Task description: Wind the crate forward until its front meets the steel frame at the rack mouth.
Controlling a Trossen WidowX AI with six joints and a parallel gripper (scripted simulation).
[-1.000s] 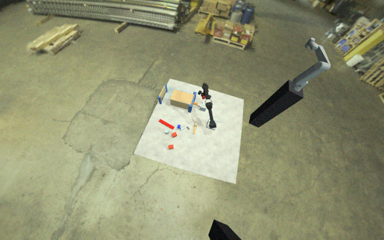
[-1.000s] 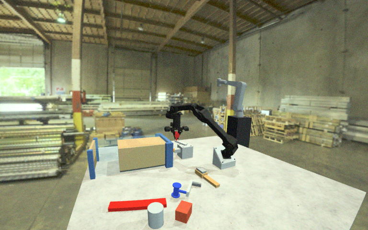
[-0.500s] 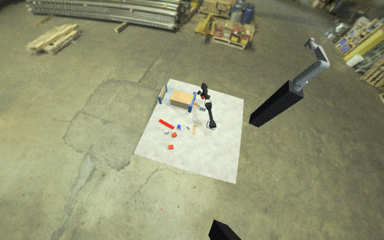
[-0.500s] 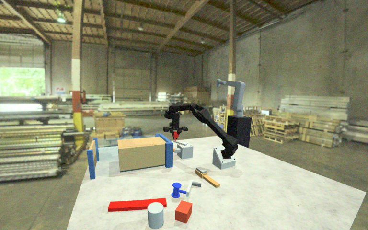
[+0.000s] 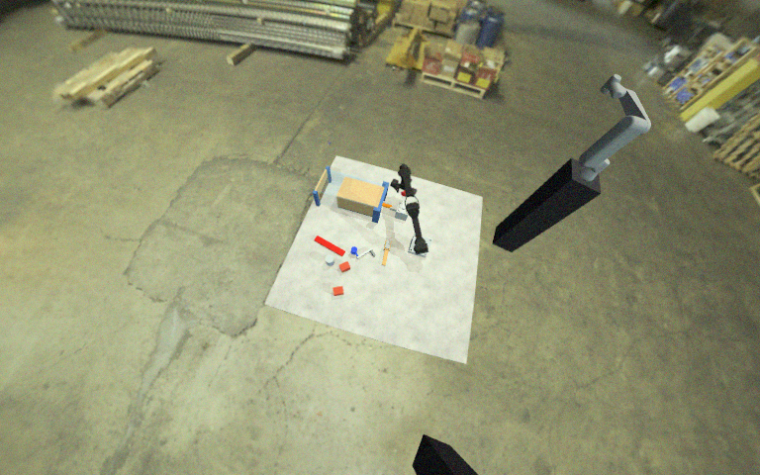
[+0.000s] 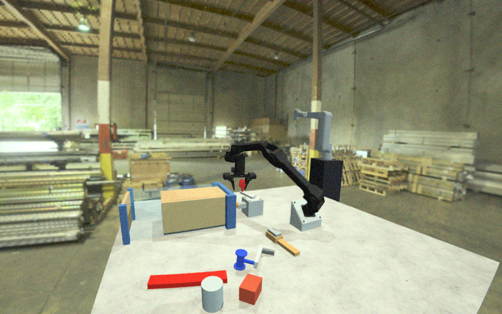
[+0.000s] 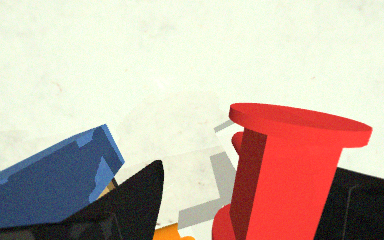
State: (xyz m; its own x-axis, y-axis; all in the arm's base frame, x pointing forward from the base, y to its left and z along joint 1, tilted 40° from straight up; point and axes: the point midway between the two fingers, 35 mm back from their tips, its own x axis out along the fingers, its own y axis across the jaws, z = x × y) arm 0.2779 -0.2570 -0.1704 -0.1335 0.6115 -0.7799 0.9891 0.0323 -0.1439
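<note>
The red knob is 2 cm behind my gripper tip, 2 cm above it and 1 cm to the right of it. From my gripper tip the other things lie so: red-knobbed winch handle 3 cm to the left, 3 cm behind, 1 cm below; blue frame 11 cm to the left, 10 cm ahead; grey winch 8 cm to the left, 8 cm below, 7 cm behind.
</note>
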